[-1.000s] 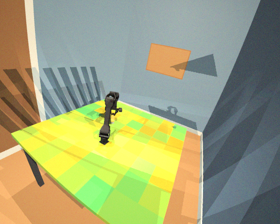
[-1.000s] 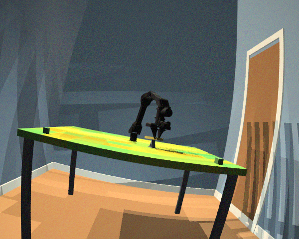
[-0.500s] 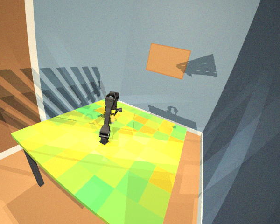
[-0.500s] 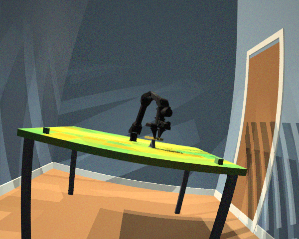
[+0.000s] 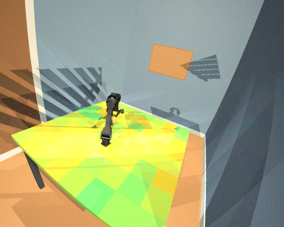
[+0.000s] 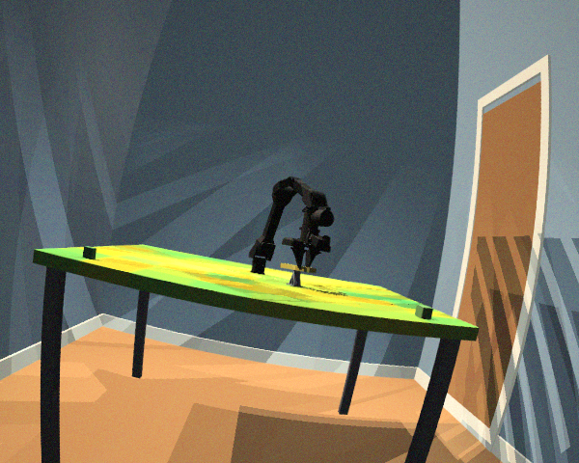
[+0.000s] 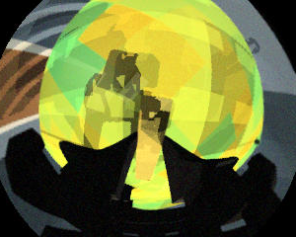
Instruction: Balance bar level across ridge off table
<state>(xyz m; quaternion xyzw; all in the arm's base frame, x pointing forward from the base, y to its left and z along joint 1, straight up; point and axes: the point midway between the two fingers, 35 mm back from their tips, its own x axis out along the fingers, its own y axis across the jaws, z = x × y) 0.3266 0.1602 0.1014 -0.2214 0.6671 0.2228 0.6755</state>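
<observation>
Right now the bar is 2 cm to the right of my gripper tip and 2 cm behind it.
</observation>
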